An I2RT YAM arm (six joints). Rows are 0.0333 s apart.
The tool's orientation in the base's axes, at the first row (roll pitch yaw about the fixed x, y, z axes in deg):
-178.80, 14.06, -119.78
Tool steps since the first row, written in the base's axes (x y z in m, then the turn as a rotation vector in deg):
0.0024, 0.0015, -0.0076, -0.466, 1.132, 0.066
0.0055, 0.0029, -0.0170, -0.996, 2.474, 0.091
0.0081, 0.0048, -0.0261, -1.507, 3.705, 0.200
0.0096, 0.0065, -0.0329, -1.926, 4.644, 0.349
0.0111, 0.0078, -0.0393, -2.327, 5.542, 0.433
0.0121, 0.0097, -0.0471, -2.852, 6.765, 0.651
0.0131, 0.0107, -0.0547, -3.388, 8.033, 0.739
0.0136, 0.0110, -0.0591, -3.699, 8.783, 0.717
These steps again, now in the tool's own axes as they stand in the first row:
-0.0006, -0.0012, 0.0080, -0.745, 0.969, 0.098
-0.0010, -0.0030, 0.0178, -1.625, 2.099, 0.269
-0.0016, -0.0041, 0.0274, -2.442, 3.156, 0.339
-0.0021, -0.0044, 0.0345, -3.067, 3.986, 0.325
-0.0024, -0.0049, 0.0412, -3.650, 4.781, 0.368
-0.0026, -0.0047, 0.0493, -4.480, 5.844, 0.329
-0.0020, -0.0049, 0.0570, -5.311, 6.941, 0.423
-0.0015, -0.0051, 0.0614, -5.787, 7.586, 0.551

